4 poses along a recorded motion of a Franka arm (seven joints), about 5 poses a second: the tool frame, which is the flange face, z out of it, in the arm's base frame.
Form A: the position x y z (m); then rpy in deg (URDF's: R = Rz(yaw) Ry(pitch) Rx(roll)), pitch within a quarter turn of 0, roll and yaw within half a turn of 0.
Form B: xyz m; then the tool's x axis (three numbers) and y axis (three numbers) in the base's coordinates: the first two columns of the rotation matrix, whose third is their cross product. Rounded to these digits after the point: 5 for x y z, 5 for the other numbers.
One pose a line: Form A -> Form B
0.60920 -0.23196 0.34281 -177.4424 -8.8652 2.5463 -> 0.60920 -0.23196 0.34281 0.98708 0.04390 0.15411 0.05125 -0.99771 -0.04409
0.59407 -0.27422 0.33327 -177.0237 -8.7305 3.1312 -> 0.59407 -0.27422 0.33327 0.98694 0.05399 0.15179 0.06242 -0.99673 -0.05132
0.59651 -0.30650 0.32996 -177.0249 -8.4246 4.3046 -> 0.59651 -0.30650 0.32996 0.98642 0.07425 0.14651 0.08254 -0.99526 -0.05134
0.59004 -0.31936 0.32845 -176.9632 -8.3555 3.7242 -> 0.59004 -0.31936 0.32845 0.98730 0.06426 0.14531 0.07254 -0.99599 -0.05242
